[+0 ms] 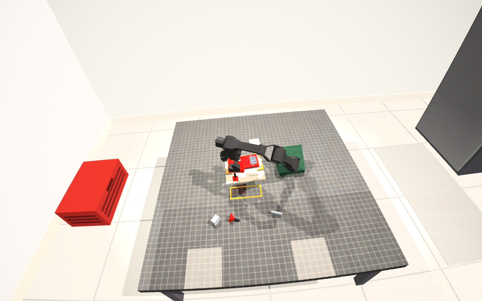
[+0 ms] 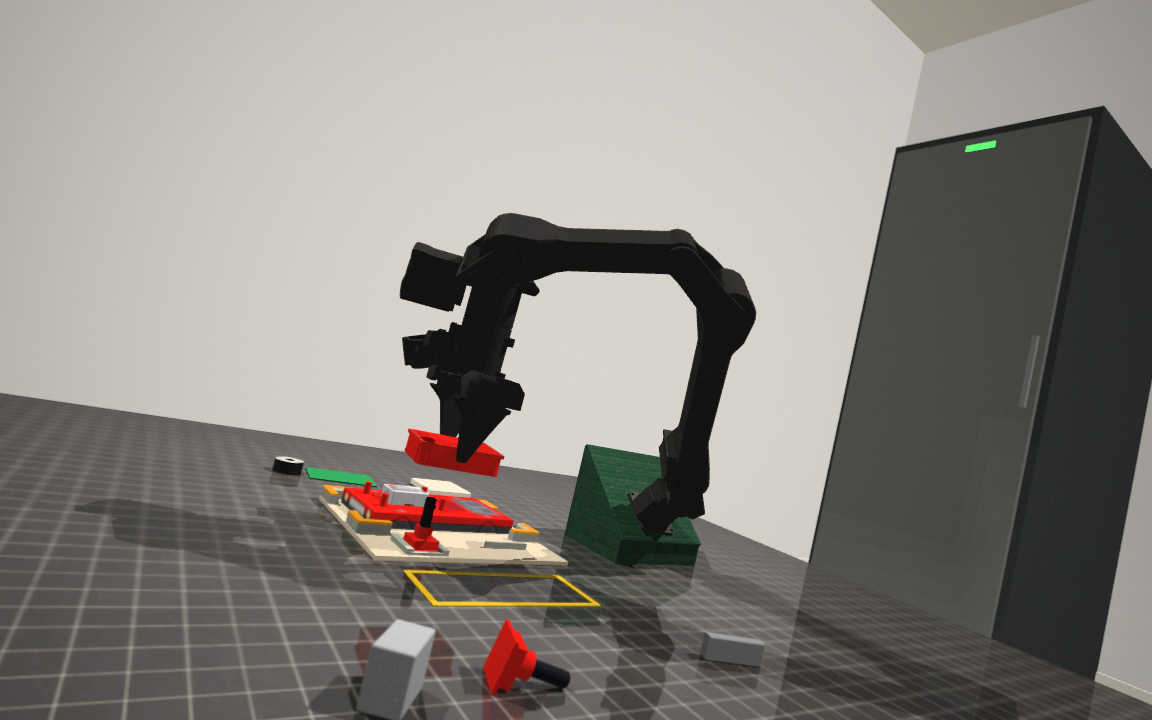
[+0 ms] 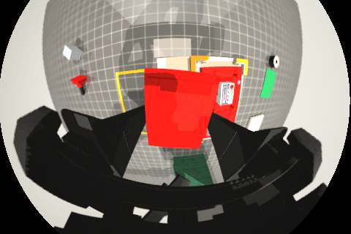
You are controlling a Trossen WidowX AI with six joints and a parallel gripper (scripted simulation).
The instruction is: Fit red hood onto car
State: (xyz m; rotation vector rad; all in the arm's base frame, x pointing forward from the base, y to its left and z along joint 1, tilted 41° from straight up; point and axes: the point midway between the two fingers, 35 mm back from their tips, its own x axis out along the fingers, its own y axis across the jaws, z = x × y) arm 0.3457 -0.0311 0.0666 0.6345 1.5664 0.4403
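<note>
My gripper tip is now 11 cm to the left of the grey engine block and 9 cm above it. The rest, counted from my gripper tip: green strip (33 cm to the right, 11 cm below, 2 cm ahead); then cream jig (10 cm below, 9 cm to the right, 4 cm behind); then red hood (1 cm above).
</note>
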